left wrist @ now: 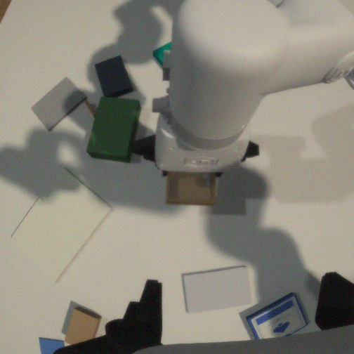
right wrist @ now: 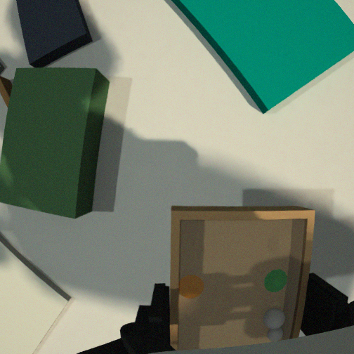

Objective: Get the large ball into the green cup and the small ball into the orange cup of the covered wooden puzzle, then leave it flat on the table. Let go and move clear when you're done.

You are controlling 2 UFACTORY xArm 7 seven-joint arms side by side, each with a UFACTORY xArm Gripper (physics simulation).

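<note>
The covered wooden puzzle (left wrist: 191,188) (right wrist: 242,214) is between the fingers of my right gripper (right wrist: 236,305), which is shut on its sides. Its shadow is offset from it, so it is held above the table. In the right wrist view, the orange cup (right wrist: 191,286) is by the left wall and the green cup (right wrist: 275,280) is near the right wall. The large grey ball (right wrist: 274,318) lies below the green cup, outside it. The small grey ball (right wrist: 275,334) is just below the large one, partly overlapped by it. My left gripper (left wrist: 244,304) is open and empty.
A green box (left wrist: 114,129) (right wrist: 52,142) stands left of the puzzle, with a dark box (left wrist: 114,76) (right wrist: 54,30) behind it. A teal box (right wrist: 272,47) is at the upper right. A white box (left wrist: 218,290) and a blue-and-white box (left wrist: 278,318) lie under the left gripper.
</note>
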